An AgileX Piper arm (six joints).
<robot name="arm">
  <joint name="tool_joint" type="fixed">
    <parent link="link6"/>
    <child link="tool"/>
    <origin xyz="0 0 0" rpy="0 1.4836 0"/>
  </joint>
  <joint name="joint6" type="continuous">
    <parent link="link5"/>
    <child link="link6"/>
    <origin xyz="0.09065 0 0.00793"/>
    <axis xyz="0.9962 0 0.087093"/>
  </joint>
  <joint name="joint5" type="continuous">
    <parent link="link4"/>
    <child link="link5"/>
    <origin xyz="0 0 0"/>
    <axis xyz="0 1 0"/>
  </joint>
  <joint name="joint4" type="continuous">
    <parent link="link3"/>
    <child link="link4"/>
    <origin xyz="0.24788 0 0.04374"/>
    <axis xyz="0.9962 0 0.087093"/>
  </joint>
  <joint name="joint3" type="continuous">
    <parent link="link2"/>
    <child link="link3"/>
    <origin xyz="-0.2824 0 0.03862"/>
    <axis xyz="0 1 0"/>
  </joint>
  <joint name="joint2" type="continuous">
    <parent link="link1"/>
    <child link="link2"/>
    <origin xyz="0 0 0"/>
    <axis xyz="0 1 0"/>
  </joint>
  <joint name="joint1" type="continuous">
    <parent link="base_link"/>
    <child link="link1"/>
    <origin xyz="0 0 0.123"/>
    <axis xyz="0 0 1"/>
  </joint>
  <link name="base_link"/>
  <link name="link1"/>
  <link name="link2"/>
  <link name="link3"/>
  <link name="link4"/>
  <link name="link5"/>
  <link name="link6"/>
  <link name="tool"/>
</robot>
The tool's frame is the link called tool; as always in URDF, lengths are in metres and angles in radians. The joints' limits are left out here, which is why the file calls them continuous.
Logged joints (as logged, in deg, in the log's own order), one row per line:
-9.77, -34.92, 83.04, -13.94, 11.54, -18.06
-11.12, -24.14, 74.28, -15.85, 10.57, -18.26
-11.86, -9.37, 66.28, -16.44, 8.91, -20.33
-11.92, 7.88, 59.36, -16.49, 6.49, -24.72
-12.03, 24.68, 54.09, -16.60, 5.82, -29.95
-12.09, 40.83, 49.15, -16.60, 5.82, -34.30
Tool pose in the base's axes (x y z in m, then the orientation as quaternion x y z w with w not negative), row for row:
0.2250, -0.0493, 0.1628, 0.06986, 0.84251, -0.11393, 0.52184
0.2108, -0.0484, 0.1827, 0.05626, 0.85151, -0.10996, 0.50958
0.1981, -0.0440, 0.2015, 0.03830, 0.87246, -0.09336, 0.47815
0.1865, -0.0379, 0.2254, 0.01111, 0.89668, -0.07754, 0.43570
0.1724, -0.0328, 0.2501, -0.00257, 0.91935, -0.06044, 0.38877
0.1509, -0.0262, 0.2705, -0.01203, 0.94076, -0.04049, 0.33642
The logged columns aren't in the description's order. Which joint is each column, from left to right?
Columns, left to right: joint1, joint5, joint2, joint6, joint4, joint3.
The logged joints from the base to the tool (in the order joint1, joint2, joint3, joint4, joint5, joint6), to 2 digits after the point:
-9.77, 83.04, -18.06, 11.54, -34.92, -13.94
-11.12, 74.28, -18.26, 10.57, -24.14, -15.85
-11.86, 66.28, -20.33, 8.91, -9.37, -16.44
-11.92, 59.36, -24.72, 6.49, 7.88, -16.49
-12.03, 54.09, -29.95, 5.82, 24.68, -16.60
-12.09, 49.15, -34.30, 5.82, 40.83, -16.60

